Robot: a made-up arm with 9 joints. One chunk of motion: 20 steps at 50 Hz.
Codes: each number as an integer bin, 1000 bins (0 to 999) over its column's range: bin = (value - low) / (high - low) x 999, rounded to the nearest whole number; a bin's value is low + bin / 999 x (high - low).
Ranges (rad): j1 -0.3..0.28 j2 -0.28..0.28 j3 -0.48..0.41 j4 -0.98..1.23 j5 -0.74..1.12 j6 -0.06..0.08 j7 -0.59..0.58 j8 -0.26..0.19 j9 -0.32..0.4
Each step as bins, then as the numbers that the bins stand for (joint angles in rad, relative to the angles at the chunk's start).
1 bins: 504 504 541 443 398 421 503 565 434
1 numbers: -0.0074 0.0025 0.0020 0.0000 0.0010 -0.0010 -0.0009 -0.0055 -0.0072
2 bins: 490 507 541 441 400 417 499 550 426
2 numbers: -0.0155 0.0042 0.0020 -0.0044 0.0047 -0.0016 -0.0056 -0.0123 -0.0130
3 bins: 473 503 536 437 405 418 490 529 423
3 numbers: -0.0254 0.0020 -0.0025 -0.0133 0.0141 -0.0014 -0.0161 -0.0217 -0.0151
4 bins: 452 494 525 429 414 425 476 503 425
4 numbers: -0.0376 -0.0031 -0.0123 -0.0310 0.0308 -0.0004 -0.0325 -0.0334 -0.0137
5 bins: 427 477 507 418 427 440 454 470 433
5 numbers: -0.0521 -0.0126 -0.0283 -0.0553 0.0550 0.0017 -0.0583 -0.0483 -0.0079
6 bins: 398 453 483 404 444 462 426 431 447
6 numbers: -0.0689 -0.0261 -0.0497 -0.0863 0.0867 0.0047 -0.0911 -0.0659 0.0022
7 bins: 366 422 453 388 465 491 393 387 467
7 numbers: -0.0875 -0.0434 -0.0764 -0.1217 0.1258 0.0088 -0.1297 -0.0857 0.0166
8 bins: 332 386 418 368 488 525 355 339 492
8 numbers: -0.1072 -0.0636 -0.1076 -0.1659 0.1686 0.0136 -0.1742 -0.1073 0.0346
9 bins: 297 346 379 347 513 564 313 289 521
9 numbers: -0.1276 -0.0860 -0.1424 -0.2124 0.2151 0.0190 -0.2234 -0.1298 0.0555
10 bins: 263 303 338 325 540 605 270 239 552
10 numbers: -0.1473 -0.1102 -0.1789 -0.2610 0.2654 0.0248 -0.2738 -0.1523 0.0778
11 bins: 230 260 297 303 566 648 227 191 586
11 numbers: -0.1665 -0.1343 -0.2154 -0.3097 0.3138 0.0308 -0.3241 -0.1740 0.1023
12 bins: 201 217 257 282 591 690 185 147 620
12 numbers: -0.1833 -0.1584 -0.2510 -0.3562 0.3604 0.0367 -0.3733 -0.1938 0.1268
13 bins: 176 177 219 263 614 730 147 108 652
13 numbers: -0.1978 -0.1808 -0.2849 -0.3982 0.4032 0.0423 -0.4178 -0.2114 0.1499
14 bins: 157 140 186 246 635 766 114 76 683
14 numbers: -0.2088 -0.2015 -0.3143 -0.4358 0.4423 0.0473 -0.4565 -0.2258 0.1723
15 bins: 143 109 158 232 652 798 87 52 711
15 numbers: -0.2170 -0.2189 -0.3392 -0.4668 0.4739 0.0518 -0.4881 -0.2366 0.1924
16 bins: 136 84 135 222 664 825 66 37 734
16 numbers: -0.2210 -0.2329 -0.3597 -0.4889 0.4963 0.0556 -0.5127 -0.2433 0.2090
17 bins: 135 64 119 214 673 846 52 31 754
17 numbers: -0.2216 -0.2441 -0.3740 -0.5066 0.5130 0.0586 -0.5291 -0.2460 0.2234
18 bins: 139 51 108 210 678 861 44 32 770
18 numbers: -0.2193 -0.2514 -0.3838 -0.5154 0.5223 0.0607 -0.5385 -0.2456 0.2350
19 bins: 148 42 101 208 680 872 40 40 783
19 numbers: -0.2141 -0.2565 -0.3900 -0.5199 0.5261 0.0622 -0.5432 -0.2420 0.2443
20 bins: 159 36 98 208 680 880 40 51 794
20 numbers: -0.2077 -0.2598 -0.3927 -0.5199 0.5261 0.0633 -0.5432 -0.2370 0.2523
